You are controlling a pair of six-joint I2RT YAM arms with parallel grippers.
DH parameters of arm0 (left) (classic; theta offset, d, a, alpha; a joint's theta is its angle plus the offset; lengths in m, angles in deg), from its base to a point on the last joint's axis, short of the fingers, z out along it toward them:
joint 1: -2.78 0.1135 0.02 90
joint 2: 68.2 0 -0.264 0
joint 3: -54.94 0 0.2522 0
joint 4: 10.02 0 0.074 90
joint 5: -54.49 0 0 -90
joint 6: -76.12 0.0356 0 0
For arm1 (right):
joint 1: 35.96 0.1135 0.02 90
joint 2: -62.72 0 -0.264 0
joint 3: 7.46 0 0.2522 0
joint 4: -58.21 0 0.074 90
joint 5: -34.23 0 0 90
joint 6: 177.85 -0.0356 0 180
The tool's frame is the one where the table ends.
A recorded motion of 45 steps. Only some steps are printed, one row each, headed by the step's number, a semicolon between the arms.
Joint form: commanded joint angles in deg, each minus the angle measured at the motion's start. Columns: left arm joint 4, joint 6, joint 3, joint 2, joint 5, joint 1; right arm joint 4, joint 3, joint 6, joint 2, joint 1, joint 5.
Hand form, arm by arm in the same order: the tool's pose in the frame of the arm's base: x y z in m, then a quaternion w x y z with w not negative. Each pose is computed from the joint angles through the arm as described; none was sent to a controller.
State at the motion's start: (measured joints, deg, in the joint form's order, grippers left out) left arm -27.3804 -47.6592 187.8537 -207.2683 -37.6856 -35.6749; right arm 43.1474 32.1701 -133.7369 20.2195 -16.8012 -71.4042
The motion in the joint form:
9: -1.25 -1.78 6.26 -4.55 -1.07 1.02; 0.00 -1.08 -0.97 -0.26 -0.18 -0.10
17: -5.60 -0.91 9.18 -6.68 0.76 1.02; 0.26 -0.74 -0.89 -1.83 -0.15 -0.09
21: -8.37 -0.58 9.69 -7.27 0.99 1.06; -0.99 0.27 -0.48 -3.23 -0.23 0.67
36: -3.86 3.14 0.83 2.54 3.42 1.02; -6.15 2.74 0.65 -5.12 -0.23 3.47
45: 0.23 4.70 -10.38 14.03 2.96 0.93; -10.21 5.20 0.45 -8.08 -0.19 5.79
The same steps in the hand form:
9: 0.4656 -0.3539 0.2077 0.45725 -0.00197 0.83396 -0.30892; 0.1670 0.0676 0.2385 0.42061 0.11771 0.80312 0.40526
17: 0.4673 -0.3566 0.1969 0.43085 0.01390 0.85073 -0.30074; 0.1706 0.0690 0.2366 0.41471 0.11907 0.80768 0.40186
21: 0.4667 -0.3558 0.1895 0.41362 0.01766 0.86347 -0.28813; 0.1741 0.0694 0.2365 0.40934 0.12396 0.81527 0.39039
36: 0.4471 -0.3432 0.2383 0.44617 0.05561 0.83682 -0.31236; 0.1779 0.0689 0.2370 0.39573 0.13807 0.83591 0.35439
45: 0.4175 -0.3212 0.2818 0.47848 0.06412 0.81479 -0.32102; 0.1841 0.0697 0.2360 0.37519 0.15742 0.85388 0.32456

